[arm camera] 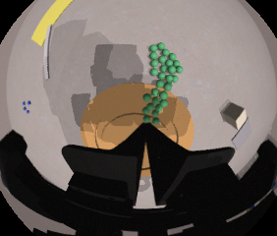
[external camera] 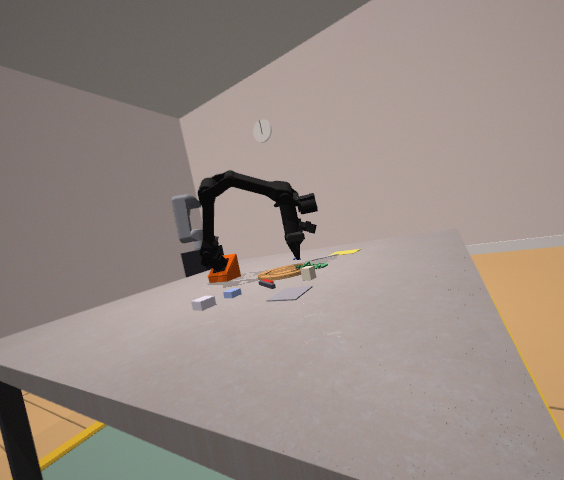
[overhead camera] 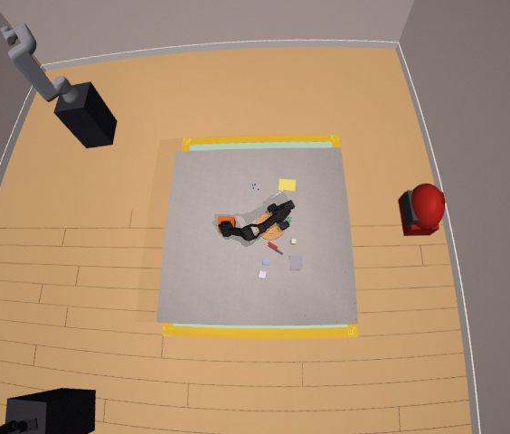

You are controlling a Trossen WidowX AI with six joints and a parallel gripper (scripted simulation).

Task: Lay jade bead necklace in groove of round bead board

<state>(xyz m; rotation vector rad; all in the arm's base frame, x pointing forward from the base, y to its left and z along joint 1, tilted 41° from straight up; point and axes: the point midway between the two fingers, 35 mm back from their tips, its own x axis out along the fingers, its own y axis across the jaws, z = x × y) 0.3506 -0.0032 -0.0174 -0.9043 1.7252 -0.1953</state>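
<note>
Right now my gripper tip is 50 mm past the round wooden bead board, 20 mm to the left of it and 30 mm above it. Round my gripper tip: beige cube (90 mm ahead, 150 mm to the right, 20 mm below); then red-handled tool (40 mm behind, 170 mm to the right, 30 mm below); then blue block (100 mm behind, 270 mm to the right, 30 mm below).
</note>
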